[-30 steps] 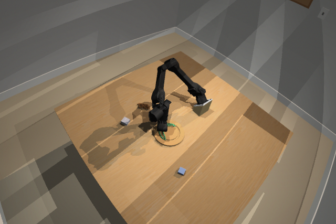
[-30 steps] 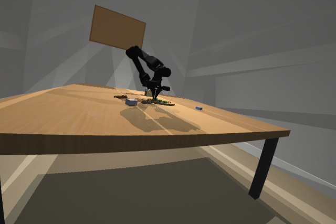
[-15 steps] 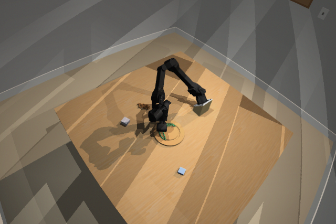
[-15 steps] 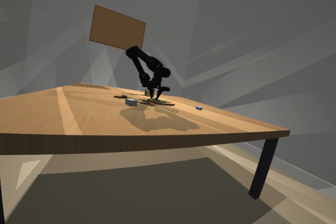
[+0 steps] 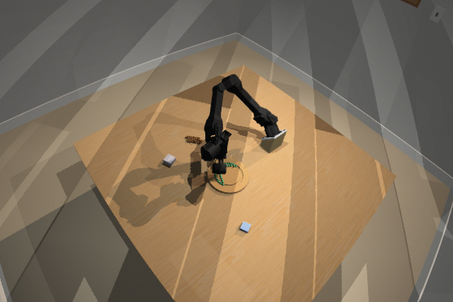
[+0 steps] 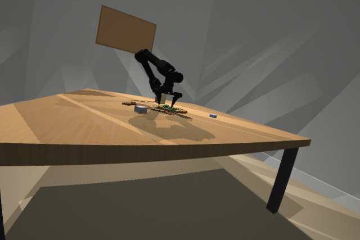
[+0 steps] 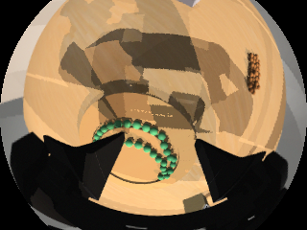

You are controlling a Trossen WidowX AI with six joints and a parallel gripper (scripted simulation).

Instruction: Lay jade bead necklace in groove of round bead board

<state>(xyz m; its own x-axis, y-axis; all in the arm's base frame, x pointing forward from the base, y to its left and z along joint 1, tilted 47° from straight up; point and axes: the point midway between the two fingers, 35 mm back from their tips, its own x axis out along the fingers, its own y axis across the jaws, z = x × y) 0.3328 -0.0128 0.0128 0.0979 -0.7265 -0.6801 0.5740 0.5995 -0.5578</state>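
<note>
The round wooden bead board is 20 mm behind my gripper tip, 60 mm to the left of it and 10 mm below it. Also, from my gripper tip: blue block (70 mm ahead, 320 mm to the left, 10 mm below); then pale grey block (180 mm ahead, 150 mm to the right, 10 mm below).
</note>
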